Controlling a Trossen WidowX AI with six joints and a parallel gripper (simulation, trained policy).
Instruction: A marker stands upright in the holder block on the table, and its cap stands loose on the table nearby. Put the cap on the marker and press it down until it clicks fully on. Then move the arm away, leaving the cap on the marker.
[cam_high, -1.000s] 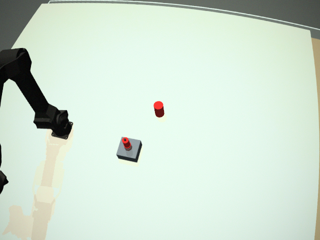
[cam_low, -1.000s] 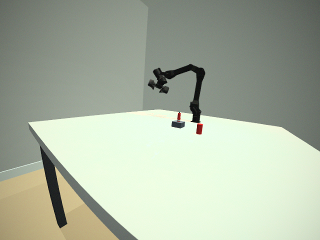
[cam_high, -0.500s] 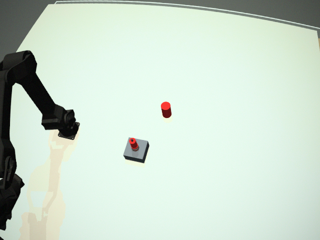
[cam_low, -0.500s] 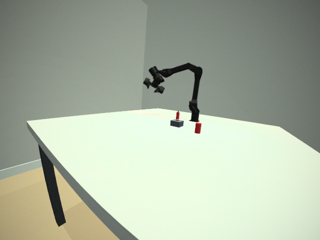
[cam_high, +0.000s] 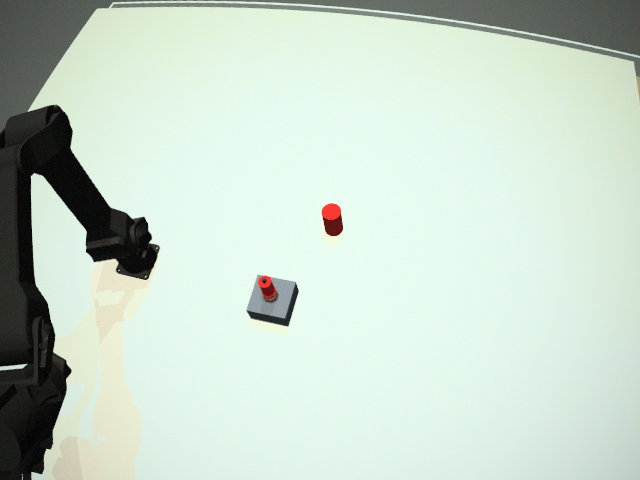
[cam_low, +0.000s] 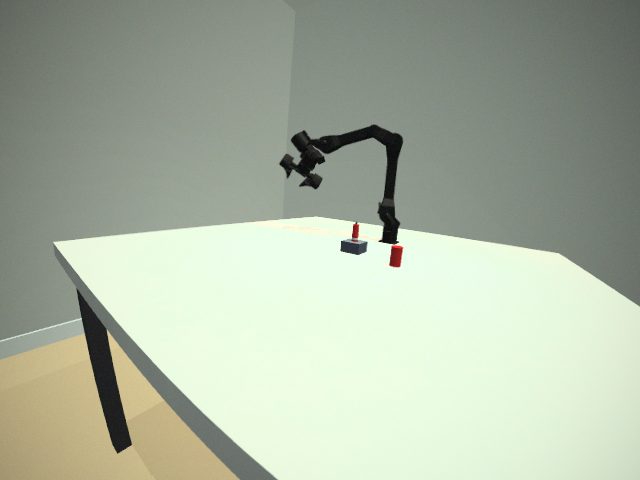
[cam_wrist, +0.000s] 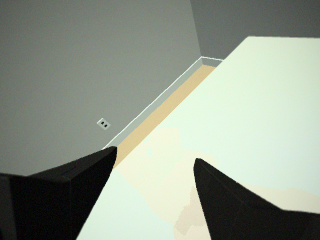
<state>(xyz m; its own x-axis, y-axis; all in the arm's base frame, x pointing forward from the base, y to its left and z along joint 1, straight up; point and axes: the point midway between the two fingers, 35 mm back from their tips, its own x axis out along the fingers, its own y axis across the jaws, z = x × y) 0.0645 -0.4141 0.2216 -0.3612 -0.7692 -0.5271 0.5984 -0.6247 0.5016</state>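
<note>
My gripper tip is 26 cm short of the red cap, 56 cm to the right of it and 18 cm above it. Round my gripper tip: grey holder block (20 cm ahead, 42 cm to the left, 19 cm below).
</note>
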